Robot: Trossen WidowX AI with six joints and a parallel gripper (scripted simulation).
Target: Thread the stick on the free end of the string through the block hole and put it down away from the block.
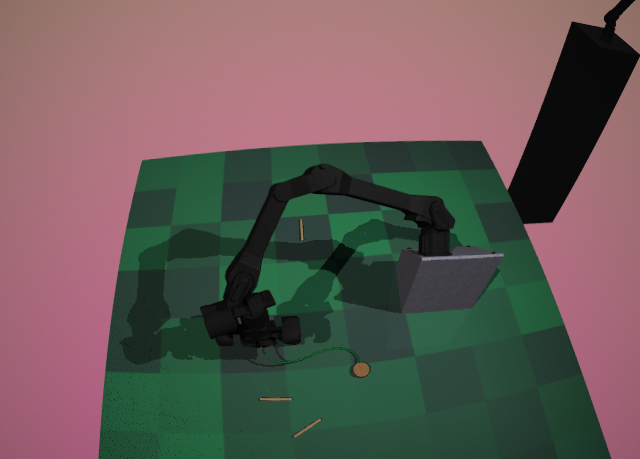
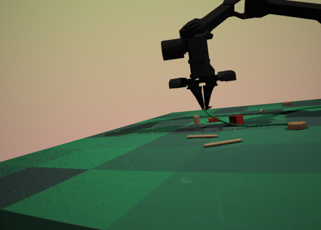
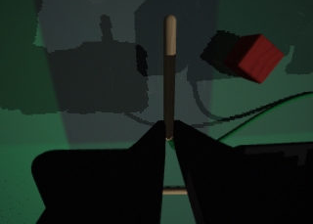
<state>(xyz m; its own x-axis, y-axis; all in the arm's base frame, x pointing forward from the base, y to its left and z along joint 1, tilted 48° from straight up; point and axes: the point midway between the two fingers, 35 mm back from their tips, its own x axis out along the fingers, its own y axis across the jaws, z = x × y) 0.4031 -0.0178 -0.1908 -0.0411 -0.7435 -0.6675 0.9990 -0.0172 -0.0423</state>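
The wooden peg lies 70 mm ahead of my gripper tip, 110 mm to the right of it and 40 mm below it. Also, from my gripper tip: round wooden button (240 mm behind, 60 mm to the left, 50 mm below); then thin wooden stick (10 mm to the right); then flat red piece (30 mm ahead, 160 mm to the right, 50 mm below).
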